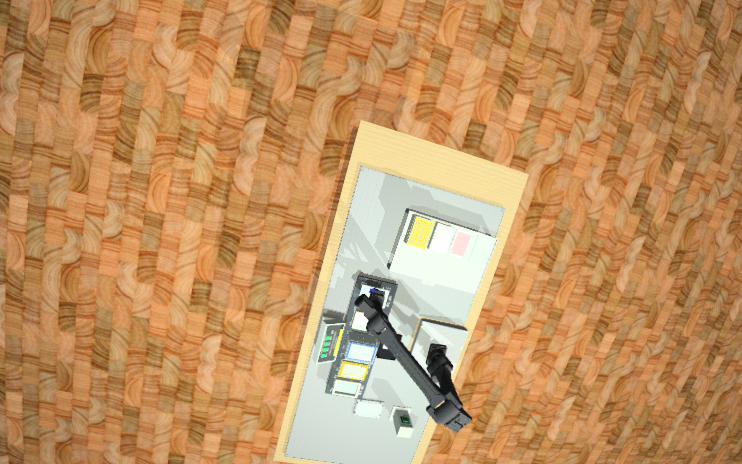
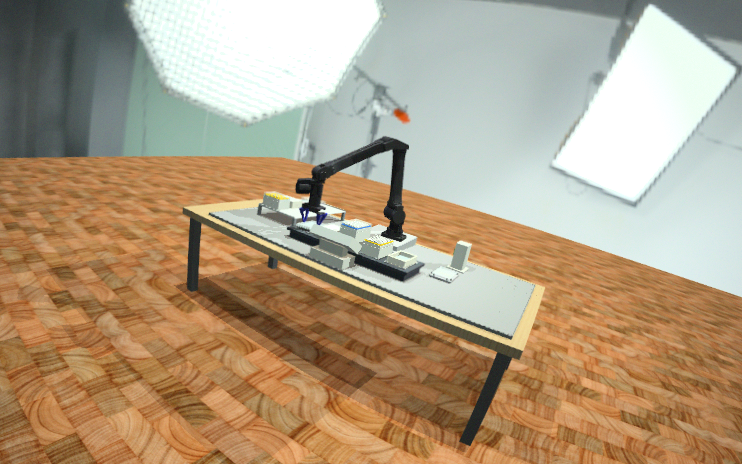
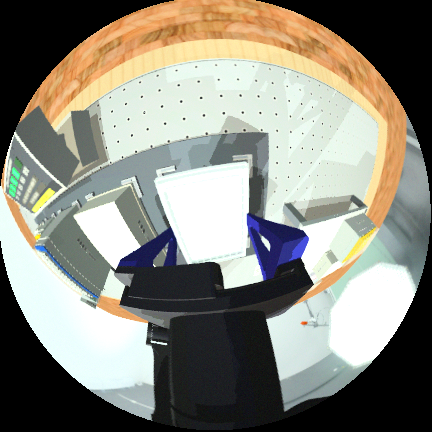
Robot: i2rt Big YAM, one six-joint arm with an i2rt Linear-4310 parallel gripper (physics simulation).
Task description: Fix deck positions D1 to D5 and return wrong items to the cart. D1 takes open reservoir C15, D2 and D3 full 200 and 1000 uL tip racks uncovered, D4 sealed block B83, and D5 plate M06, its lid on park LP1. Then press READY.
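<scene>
My gripper hangs low over the far end slot of the dark deck. Its blue fingers press against both long sides of the white lid of the plate in that slot. A white-topped sealed block sits in the neighbouring slot. Then come a blue-edged tip rack, a yellow-topped tip rack and an open reservoir. A flat lid park pad lies past the reservoir. The READY button box stands beside the pad.
The white cart tray at the far end carries a yellow-topped rack, a white item and a pink item. A status panel with green lights sits beside the deck. The arm base stands at the table edge.
</scene>
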